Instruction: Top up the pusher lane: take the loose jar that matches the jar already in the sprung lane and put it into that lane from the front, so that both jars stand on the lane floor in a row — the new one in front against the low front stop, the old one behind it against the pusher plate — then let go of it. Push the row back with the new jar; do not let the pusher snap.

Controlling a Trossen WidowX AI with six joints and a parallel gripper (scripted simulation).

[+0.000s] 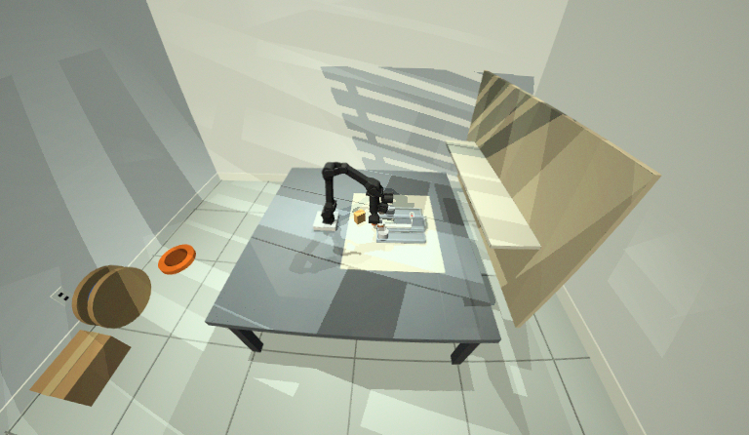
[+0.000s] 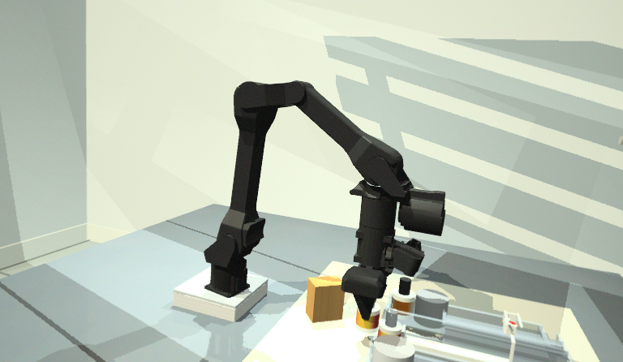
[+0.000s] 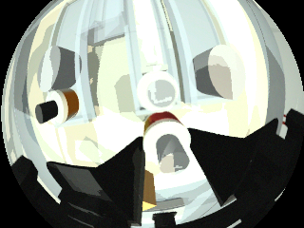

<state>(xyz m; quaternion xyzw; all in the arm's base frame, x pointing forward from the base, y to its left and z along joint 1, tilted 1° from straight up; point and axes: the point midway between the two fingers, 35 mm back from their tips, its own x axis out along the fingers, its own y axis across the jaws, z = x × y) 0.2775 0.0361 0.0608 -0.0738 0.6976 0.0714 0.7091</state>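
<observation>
Right now the orange-brown block is 10 cm behind my gripper tip, 4 cm to the left of it and 2 cm below it. Round my gripper tip: pusher plate: 14 cm ahead, 6 cm to the left.
</observation>
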